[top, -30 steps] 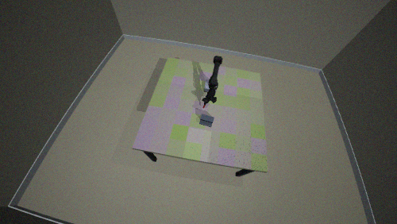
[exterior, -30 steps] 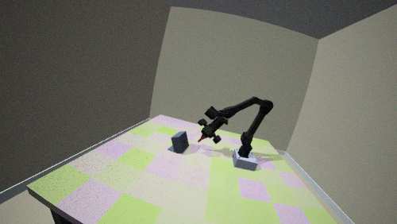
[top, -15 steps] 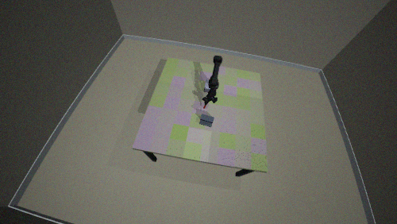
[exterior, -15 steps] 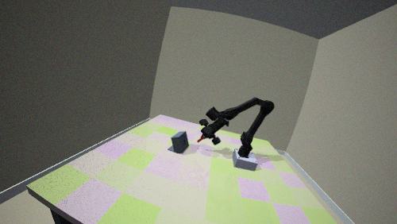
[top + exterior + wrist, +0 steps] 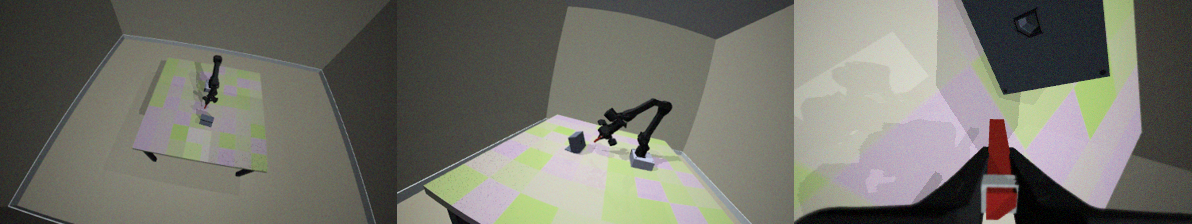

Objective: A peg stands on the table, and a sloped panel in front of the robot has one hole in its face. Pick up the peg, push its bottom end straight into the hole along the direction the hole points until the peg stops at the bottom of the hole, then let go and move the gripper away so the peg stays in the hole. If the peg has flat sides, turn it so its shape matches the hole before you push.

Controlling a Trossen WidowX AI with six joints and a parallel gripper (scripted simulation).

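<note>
The dark sloped panel lies 13 cm ahead of my gripper tip, 5 cm below it and 1 cm to the left of it. Also, from my gripper tip: red square peg (1 cm to the left, 1 cm behind, 1 cm above).
</note>
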